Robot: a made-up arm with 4 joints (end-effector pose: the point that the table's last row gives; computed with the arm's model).
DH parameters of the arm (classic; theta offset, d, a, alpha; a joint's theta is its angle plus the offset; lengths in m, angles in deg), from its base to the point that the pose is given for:
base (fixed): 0 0.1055 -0.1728 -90
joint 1: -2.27 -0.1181 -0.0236 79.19
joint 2: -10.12 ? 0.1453 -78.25
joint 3: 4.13 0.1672 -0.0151 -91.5
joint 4: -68.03 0 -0.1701 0
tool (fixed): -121.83 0.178 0 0
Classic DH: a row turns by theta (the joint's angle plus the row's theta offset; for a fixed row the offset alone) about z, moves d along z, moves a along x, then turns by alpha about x.
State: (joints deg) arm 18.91 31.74 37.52 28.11
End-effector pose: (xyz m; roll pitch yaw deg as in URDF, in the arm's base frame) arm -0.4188 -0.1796 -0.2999 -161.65 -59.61 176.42
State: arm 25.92 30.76 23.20 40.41
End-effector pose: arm -0.4993 -0.1504 -0.3018 -155.00 -49.38 161.34
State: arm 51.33 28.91 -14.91 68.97
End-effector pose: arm -0.7143 -0.0436 -0.2416 -150.58 -31.68 129.54
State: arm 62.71 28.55 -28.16 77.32
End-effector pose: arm -0.7776 -0.0027 -0.1807 -148.81 -28.25 118.64
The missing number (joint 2, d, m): -0.4398
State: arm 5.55 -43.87 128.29 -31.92
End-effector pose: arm -0.2320 -0.2025 -0.2181 45.31 -34.34 -109.90
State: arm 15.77 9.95 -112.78 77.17
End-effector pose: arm 0.0404 -0.0102 -0.5061 84.46 21.58 85.99
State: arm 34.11 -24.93 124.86 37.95
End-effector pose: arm -0.1979 -0.1946 -0.0922 -27.39 -18.80 5.74
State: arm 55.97 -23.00 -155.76 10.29
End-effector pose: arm -0.2668 -0.3555 -0.2664 -51.01 59.95 -71.06
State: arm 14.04 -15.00 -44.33 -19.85
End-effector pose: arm -0.0870 -0.3081 -0.4832 -157.56 26.71 -168.93
